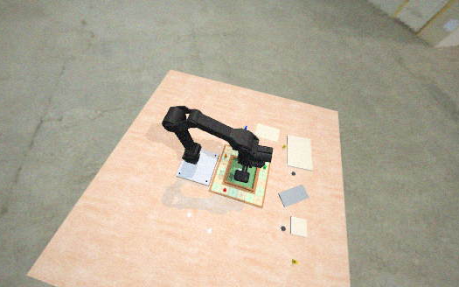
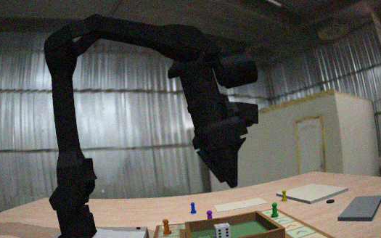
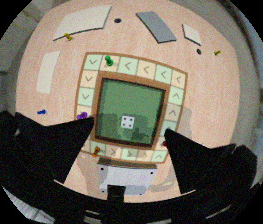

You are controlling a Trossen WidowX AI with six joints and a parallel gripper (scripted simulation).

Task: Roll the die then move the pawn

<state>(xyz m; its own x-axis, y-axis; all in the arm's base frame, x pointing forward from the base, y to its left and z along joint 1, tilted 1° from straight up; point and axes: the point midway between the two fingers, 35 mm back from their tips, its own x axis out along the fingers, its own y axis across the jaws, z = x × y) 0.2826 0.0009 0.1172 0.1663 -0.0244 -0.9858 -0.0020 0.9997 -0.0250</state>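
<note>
The red pawn lies 110 mm to the right of my gripper tip, 90 mm below it and 70 mm behind it. From my gripper tip the other things lie so: green pawn: 110 mm ahead, 90 mm below, 70 mm to the left; then white die: 90 mm below, 20 mm behind; then purple pawn: 110 mm to the left, 90 mm below, 20 mm behind.
</note>
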